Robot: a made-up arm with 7 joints. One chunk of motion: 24 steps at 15 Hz.
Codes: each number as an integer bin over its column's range. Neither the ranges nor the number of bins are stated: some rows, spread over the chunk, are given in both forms.
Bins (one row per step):
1: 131 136 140 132 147 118 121
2: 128 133 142 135 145 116 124
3: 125 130 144 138 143 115 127
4: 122 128 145 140 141 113 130
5: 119 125 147 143 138 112 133
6: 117 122 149 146 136 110 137
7: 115 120 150 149 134 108 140
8: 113 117 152 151 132 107 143
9: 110 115 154 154 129 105 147
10: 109 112 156 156 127 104 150
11: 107 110 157 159 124 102 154
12: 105 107 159 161 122 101 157
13: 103 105 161 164 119 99 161
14: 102 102 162 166 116 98 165
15: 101 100 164 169 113 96 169
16: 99 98 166 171 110 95 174
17: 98 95 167 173 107 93 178
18: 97 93 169 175 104 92 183
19: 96 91 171 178 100 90 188
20: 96 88 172 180 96 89 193
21: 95 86 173 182 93 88 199
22: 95 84 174 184 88 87 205
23: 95 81 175 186 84 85 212
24: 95 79 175 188 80 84 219
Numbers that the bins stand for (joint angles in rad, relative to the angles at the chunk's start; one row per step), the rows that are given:
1: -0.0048 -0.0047 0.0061 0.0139 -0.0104 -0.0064 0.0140
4: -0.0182 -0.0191 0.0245 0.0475 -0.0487 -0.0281 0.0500
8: -0.0316 -0.0389 0.0503 0.0936 -0.1062 -0.0542 0.1020
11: -0.0405 -0.0516 0.0687 0.1272 -0.1574 -0.0760 0.1460
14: -0.0480 -0.0660 0.0872 0.1565 -0.2085 -0.0934 0.1900
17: -0.0540 -0.0786 0.1056 0.1859 -0.2660 -0.1152 0.2420
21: -0.0584 -0.0949 0.1277 0.2237 -0.3555 -0.1369 0.3260
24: -0.0584 -0.1075 0.1351 0.2489 -0.4386 -0.1544 0.4060
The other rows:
2: -0.0093 -0.0101 0.0135 0.0265 -0.0231 -0.0151 0.0260
3: -0.0137 -0.0155 0.0208 0.0391 -0.0359 -0.0194 0.0380
5: -0.0227 -0.0245 0.0319 0.0600 -0.0679 -0.0325 0.0620
6: -0.0256 -0.0299 0.0393 0.0726 -0.0807 -0.0412 0.0780
7: -0.0286 -0.0335 0.0429 0.0852 -0.0935 -0.0499 0.0900
9: -0.0361 -0.0425 0.0577 0.1062 -0.1254 -0.0629 0.1180
10: -0.0376 -0.0480 0.0651 0.1146 -0.1382 -0.0673 0.1300
12: -0.0435 -0.0570 0.0761 0.1356 -0.1702 -0.0804 0.1580
13: -0.0465 -0.0606 0.0835 0.1482 -0.1893 -0.0891 0.1740
15: -0.0495 -0.0696 0.0945 0.1691 -0.2277 -0.1021 0.2060
16: -0.0525 -0.0732 0.1019 0.1775 -0.2469 -0.1065 0.2260
18: -0.0555 -0.0822 0.1130 0.1943 -0.2852 -0.1195 0.2620
19: -0.0569 -0.0858 0.1204 0.2069 -0.3108 -0.1282 0.2820
20: -0.0569 -0.0913 0.1240 0.2153 -0.3364 -0.1326 0.3020
22: -0.0584 -0.0985 0.1314 0.2321 -0.3875 -0.1413 0.3500
23: -0.0584 -0.1039 0.1351 0.2405 -0.4131 -0.1500 0.3780

